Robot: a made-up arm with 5 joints.
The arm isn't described. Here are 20 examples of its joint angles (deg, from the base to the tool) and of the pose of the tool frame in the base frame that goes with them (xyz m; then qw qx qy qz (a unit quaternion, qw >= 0)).
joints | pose
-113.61 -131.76 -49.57 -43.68 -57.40 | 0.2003 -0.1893 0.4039 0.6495 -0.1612 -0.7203 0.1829
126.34 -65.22 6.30 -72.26 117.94 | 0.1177 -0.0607 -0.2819 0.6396 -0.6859 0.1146 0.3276
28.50 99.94 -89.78 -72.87 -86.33 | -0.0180 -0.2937 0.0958 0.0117 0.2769 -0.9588 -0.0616
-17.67 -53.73 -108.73 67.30 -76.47 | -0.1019 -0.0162 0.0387 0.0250 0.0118 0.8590 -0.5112
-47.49 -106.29 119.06 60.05 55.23 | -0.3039 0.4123 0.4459 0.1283 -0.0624 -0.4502 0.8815
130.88 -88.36 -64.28 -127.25 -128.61 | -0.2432 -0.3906 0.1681 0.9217 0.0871 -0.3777 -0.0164
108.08 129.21 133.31 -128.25 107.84 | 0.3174 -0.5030 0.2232 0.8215 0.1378 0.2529 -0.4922
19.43 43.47 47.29 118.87 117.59 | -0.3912 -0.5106 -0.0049 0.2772 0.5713 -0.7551 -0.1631
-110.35 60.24 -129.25 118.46 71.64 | -0.2144 -0.3073 -0.0444 0.5745 0.5011 -0.2677 -0.5893
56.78 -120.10 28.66 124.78 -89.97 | -0.4149 -0.2245 0.3086 0.8862 0.1739 -0.3954 0.1677
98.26 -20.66 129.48 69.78 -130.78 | -0.2489 -0.0386 0.0297 0.5224 -0.4583 0.0221 0.7187
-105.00 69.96 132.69 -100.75 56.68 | -0.0035 0.6129 -0.1426 0.5497 -0.3602 0.2511 0.7107
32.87 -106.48 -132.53 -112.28 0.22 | -0.2542 0.5544 0.4693 0.5522 -0.2045 -0.2783 0.7588
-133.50 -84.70 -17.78 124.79 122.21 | 0.4744 -0.2437 -0.3455 0.5749 -0.3392 0.7322 -0.1352
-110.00 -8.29 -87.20 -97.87 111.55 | 0.0880 -0.3072 0.0373 0.2777 -0.4911 0.5052 -0.6530
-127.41 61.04 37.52 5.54 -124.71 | 0.1640 0.1002 0.1483 0.8006 0.1269 0.5183 -0.2724
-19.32 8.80 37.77 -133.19 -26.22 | -0.4254 0.0044 -0.3990 0.4085 0.5778 0.6857 -0.1705
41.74 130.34 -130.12 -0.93 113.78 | 0.1656 0.2078 0.1258 0.3599 -0.8874 -0.2022 0.2052
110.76 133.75 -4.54 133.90 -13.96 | -0.0783 -0.6027 0.4990 0.6676 -0.0300 0.4886 -0.5609
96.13 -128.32 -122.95 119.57 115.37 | -0.4468 0.2049 0.4364 0.6003 -0.4076 -0.6835 0.0795
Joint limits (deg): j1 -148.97..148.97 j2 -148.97..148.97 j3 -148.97..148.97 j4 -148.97..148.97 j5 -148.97..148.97
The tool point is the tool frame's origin. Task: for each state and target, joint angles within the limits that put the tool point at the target. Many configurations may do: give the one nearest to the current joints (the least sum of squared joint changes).
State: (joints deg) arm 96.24 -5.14 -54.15 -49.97 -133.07
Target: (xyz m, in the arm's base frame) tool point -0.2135 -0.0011 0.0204
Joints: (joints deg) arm 65.59 -17.49 -44.99 -54.28 -119.03
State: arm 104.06 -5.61 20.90 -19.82 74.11
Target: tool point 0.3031 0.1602 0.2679
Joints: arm 110.91 17.82 -26.80 -37.69 99.70
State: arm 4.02 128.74 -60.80 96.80 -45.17
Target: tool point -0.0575 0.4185 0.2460
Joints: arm -3.71 140.60 -67.24 81.87 -40.95
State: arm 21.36 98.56 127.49 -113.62 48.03
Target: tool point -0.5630 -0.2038 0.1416
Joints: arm -6.29 132.16 145.06 -106.22 79.23
